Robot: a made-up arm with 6 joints. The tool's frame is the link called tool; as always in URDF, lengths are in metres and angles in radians. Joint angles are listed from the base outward. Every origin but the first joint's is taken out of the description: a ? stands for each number. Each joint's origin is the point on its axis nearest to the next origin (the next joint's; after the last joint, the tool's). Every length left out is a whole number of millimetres.
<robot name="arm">
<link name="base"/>
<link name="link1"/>
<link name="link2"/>
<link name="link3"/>
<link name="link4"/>
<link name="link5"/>
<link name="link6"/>
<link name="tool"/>
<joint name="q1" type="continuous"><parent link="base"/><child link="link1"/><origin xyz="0.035 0.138 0.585" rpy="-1.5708 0 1.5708"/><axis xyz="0 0 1"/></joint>
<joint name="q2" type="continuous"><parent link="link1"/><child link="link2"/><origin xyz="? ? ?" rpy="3.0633 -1.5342 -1.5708"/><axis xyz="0 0 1"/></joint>
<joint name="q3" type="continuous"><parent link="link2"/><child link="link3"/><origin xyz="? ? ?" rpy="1.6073 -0.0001 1.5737"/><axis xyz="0 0 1"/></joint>
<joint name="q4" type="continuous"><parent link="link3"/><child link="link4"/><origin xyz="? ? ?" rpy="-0.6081 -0.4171 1.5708"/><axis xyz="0 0 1"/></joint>
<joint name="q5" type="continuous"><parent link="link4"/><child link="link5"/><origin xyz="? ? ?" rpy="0.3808 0.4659 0.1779"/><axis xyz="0 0 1"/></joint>
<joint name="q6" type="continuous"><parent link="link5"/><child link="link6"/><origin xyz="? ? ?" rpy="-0.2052 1.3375 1.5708"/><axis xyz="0 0 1"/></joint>
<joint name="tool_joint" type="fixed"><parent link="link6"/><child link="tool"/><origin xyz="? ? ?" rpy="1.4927 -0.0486 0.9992"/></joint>
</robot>
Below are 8 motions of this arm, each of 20 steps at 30 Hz.
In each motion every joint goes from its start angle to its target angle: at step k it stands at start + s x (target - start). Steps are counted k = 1, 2, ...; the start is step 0. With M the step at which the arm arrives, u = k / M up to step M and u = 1 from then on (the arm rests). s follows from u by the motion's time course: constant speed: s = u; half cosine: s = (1 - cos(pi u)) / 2; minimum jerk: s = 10 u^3 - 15 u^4 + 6 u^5.
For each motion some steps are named. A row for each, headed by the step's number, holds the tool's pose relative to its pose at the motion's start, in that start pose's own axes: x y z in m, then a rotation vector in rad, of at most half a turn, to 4 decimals.
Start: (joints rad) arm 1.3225 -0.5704 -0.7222 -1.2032 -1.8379 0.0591
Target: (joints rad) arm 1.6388 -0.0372 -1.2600 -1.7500 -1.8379 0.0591
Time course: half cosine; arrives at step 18
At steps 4, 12, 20:
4: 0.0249 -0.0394 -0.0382 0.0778 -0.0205 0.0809
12: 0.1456 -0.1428 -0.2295 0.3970 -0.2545 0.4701
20: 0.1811 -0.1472 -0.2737 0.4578 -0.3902 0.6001

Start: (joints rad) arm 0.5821 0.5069 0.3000 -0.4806 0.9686 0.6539
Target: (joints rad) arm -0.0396 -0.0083 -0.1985 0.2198 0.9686 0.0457
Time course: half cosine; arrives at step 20
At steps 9, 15, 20:
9: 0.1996 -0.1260 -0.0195 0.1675 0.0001 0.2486
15: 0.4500 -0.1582 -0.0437 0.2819 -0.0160 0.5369
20: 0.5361 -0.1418 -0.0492 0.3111 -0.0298 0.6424

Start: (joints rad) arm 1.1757 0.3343 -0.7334 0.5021 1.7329 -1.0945
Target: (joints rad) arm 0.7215 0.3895 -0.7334 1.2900 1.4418 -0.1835
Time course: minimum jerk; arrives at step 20
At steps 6, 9, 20:
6: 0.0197 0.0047 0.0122 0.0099 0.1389 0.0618
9: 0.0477 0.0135 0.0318 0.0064 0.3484 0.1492
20: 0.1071 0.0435 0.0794 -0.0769 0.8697 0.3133

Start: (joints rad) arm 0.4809 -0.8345 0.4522 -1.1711 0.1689 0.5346
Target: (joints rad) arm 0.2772 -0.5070 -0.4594 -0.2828 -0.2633 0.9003
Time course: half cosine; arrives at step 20
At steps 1, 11, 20:
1: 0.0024 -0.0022 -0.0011 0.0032 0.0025 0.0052
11: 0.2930 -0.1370 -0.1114 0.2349 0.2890 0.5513
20: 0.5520 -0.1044 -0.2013 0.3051 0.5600 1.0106

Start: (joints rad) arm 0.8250 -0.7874 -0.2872 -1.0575 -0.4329 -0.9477
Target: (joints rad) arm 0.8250 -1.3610 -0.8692 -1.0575 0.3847 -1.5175
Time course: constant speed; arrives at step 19
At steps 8, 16, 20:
8: -0.1158 0.0693 0.1580 -0.3171 -0.4660 -0.0819
16: -0.2566 0.1689 0.2525 -0.6395 -0.9118 -0.1434
20: -0.3106 0.2105 0.2708 -0.7623 -1.0712 -0.1615

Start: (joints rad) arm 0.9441 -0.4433 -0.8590 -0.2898 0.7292 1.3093
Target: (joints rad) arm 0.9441 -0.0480 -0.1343 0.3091 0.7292 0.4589
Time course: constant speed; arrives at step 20
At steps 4, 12, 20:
4: -0.0753 0.1119 0.0185 0.0724 -0.0402 -0.2287
12: -0.1448 0.3677 0.0717 0.1326 -0.1485 -0.7207
20: -0.1035 0.6170 0.1283 0.0877 -0.2690 -1.2324

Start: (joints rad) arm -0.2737 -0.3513 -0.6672 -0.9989 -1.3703 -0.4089
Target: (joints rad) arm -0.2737 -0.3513 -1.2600 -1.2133 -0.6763 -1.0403
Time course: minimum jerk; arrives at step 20
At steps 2, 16, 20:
2: 0.0000 0.0003 0.0003 -0.0013 -0.0067 0.0010
16: -0.0417 0.0273 0.0265 -0.1119 -0.8156 0.0886
20: -0.0468 0.0282 0.0271 -0.1168 -0.8700 0.0915

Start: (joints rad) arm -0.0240 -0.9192 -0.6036 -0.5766 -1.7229 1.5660
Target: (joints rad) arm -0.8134 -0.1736 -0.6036 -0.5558 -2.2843 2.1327
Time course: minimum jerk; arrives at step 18
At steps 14, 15, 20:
14: 0.6808 -0.2099 0.1592 -0.6815 -0.2305 0.9866
15: 0.7045 -0.1991 0.1817 -0.7303 -0.2484 1.0142
20: 0.7238 -0.1885 0.2020 -0.7735 -0.2646 1.0368

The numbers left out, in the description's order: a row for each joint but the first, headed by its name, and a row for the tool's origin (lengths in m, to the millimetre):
q2: 0.024 0.014 0
q3: -0.32 -0.021 0
q4: 0.182 0.094 0
q5: -0.136 0.112 0
q6: 0.33 -0.282 0
tool: -0.027 -0.047 0

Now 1 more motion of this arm.
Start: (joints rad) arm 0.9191 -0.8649 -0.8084 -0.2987 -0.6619 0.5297
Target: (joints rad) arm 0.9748 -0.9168 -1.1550 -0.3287 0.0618 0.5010
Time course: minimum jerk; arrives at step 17
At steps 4, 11, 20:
4: -0.0126 0.0111 0.0043 -0.0051 0.0051 -0.0332
11: -0.0926 0.1071 0.0362 -0.0450 0.0419 -0.2846
20: -0.1142 0.1455 0.0470 -0.0597 0.0543 -0.3742

